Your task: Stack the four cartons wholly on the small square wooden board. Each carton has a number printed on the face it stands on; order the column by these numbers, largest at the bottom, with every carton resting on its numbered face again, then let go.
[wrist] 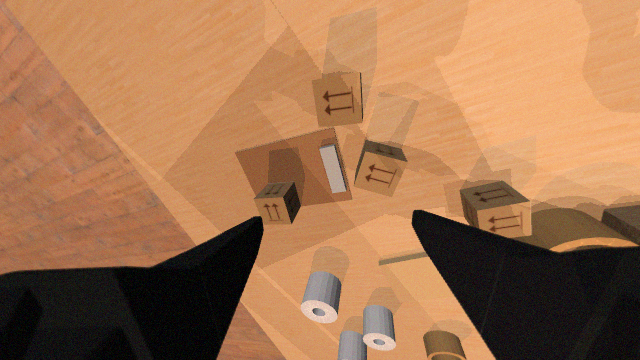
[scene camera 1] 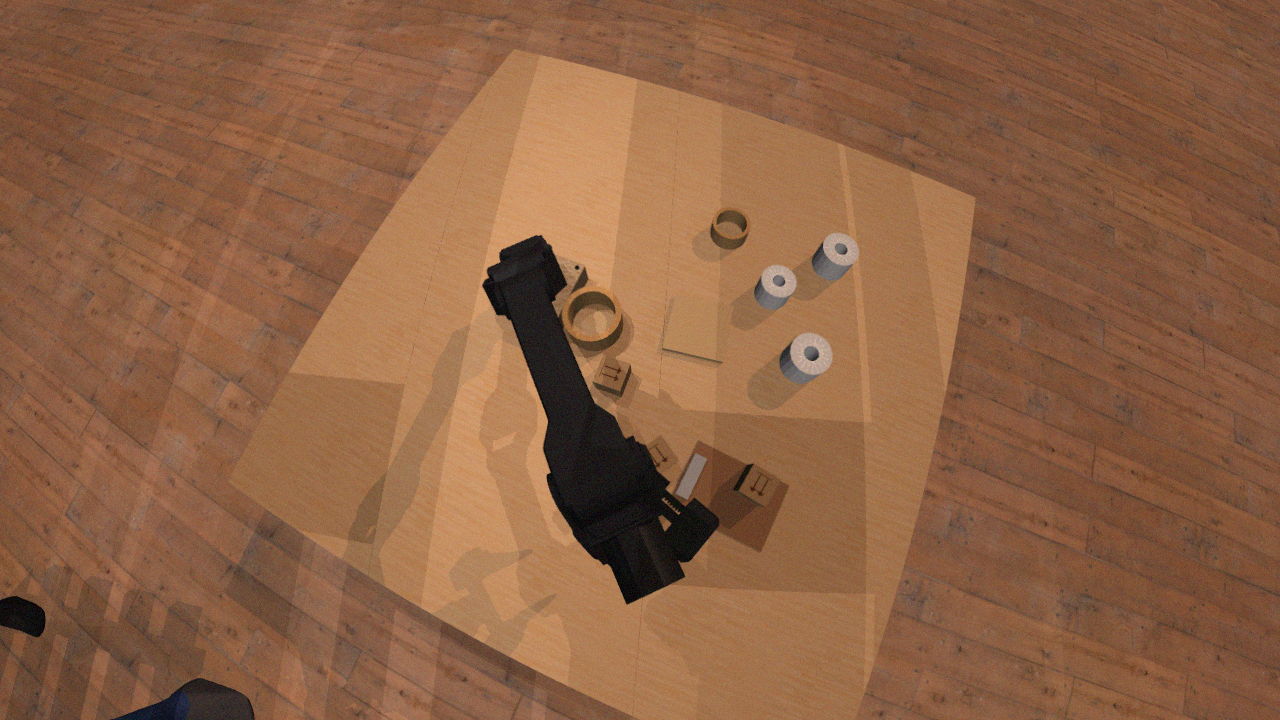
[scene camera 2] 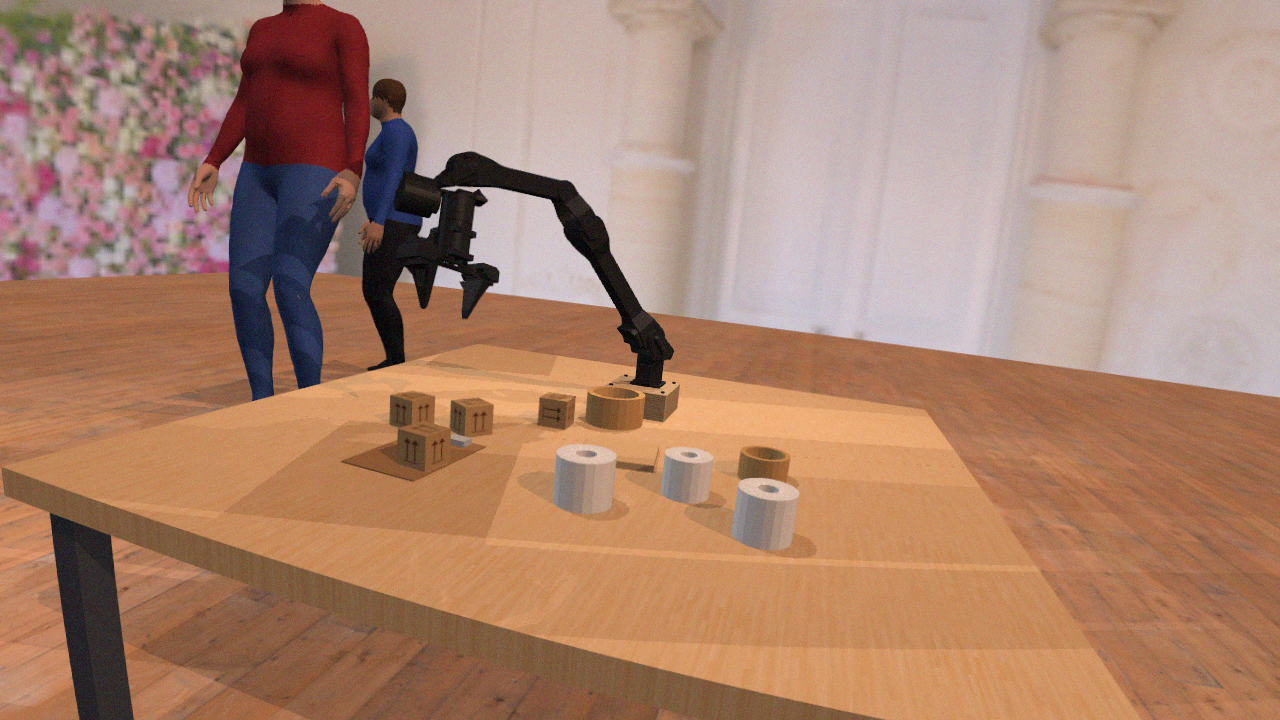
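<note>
A pale square board lies bare on the table; its thin edge shows in the wrist view. One carton stands on a reddish-brown sheet. A second carton and a third carton stand beside the sheet; the arm hides the third in scene camera 1. A fourth carton stands near the large ring. Numbered faces are hidden. My gripper is open and empty, high above the table.
A white bar lies on the sheet. Beyond the pale board stand three white rolls, the nearest widest. A large ring stands near the arm base, a small ring farther off.
</note>
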